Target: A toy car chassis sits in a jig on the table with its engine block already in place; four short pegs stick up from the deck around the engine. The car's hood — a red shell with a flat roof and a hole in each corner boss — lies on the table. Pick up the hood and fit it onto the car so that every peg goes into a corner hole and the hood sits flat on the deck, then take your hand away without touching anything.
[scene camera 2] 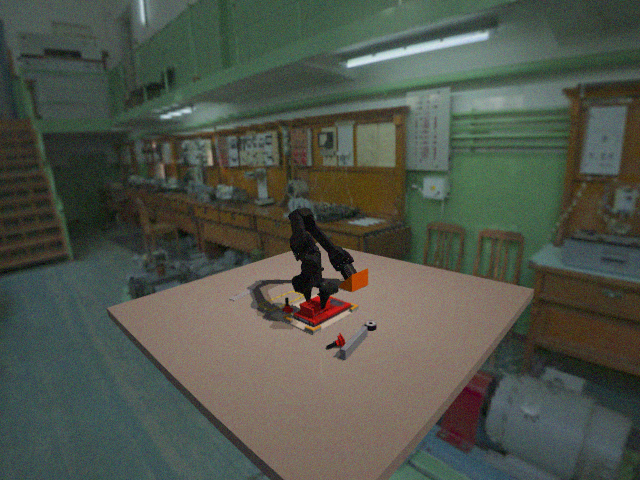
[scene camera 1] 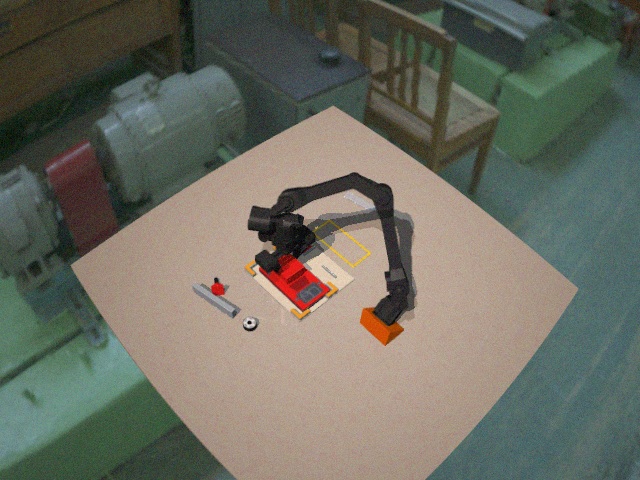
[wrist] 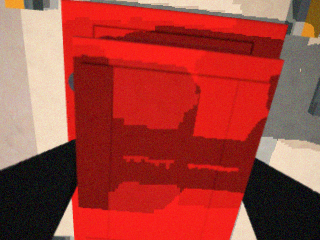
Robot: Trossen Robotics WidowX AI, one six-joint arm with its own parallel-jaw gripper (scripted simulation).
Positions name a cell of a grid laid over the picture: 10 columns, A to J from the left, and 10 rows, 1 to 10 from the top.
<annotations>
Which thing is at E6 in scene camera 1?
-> A beige jig.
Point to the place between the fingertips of my gripper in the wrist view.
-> F7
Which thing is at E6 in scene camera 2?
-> My gripper.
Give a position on a red hood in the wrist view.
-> F6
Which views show my gripper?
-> Scene camera 2, scene camera 1 and the wrist view: all of them.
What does my gripper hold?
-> A red hood.
</annotations>
